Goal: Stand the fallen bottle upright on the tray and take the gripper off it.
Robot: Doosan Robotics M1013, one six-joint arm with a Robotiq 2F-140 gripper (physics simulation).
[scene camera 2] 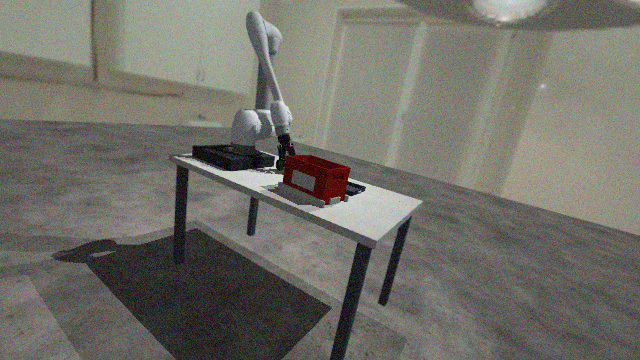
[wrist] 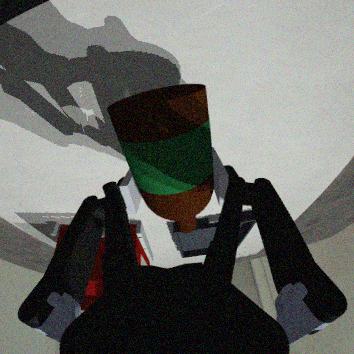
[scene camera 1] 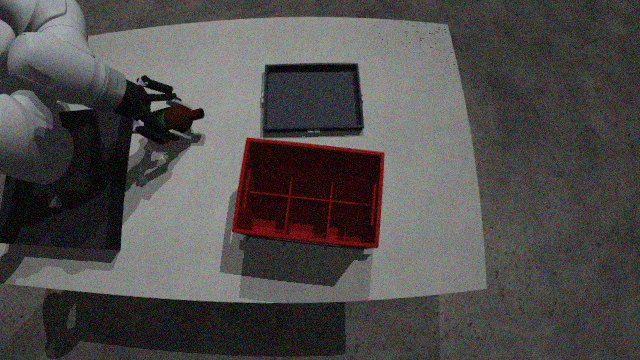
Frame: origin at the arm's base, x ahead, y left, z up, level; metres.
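Seen in the pictures: gripper, fingertip midpoint: (scene camera 1: 187,124); arm's base, link origin: (scene camera 2: 242,151) (scene camera 1: 64,160).
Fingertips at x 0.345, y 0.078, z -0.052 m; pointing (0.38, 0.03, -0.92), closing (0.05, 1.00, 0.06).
Offsets run from my fingertips to a thing's top centre. Level surfaces: height alone.
The brown bottle with a green band {0.076 m up, 0.018 m back, 0.001 m right} (scene camera 1: 178,118) (scene camera 2: 280,164) (wrist: 167,155) is held between the fingers, off the tray, left of it in scene camera 1. Its neck points right, toward the tray side, and it is not upright. Its shadow lies apart from it on the table, so it hangs above the top. My gripper (scene camera 1: 172,116) (scene camera 2: 285,157) (wrist: 175,162) is shut on the bottle's banded body. The dark tray (scene camera 1: 312,100) (scene camera 2: 357,188) (wrist: 200,242) lies flat on the table with no bottle on it. In scene camera 2 the crate partly hides the tray.
A red crate with dividers {0.158 m up, 0.300 m ahead, 0.238 m right} (scene camera 1: 315,146) (scene camera 2: 339,187) (wrist: 95,287) stands beside the tray, nearer the bottom table edge in scene camera 1. The black base block (scene camera 1: 114,200) (scene camera 2: 230,159) under the arm is close to the gripper, on the left. The white table {0.018 m down} (scene camera 1: 425,200) (scene camera 2: 380,210) bears everything.
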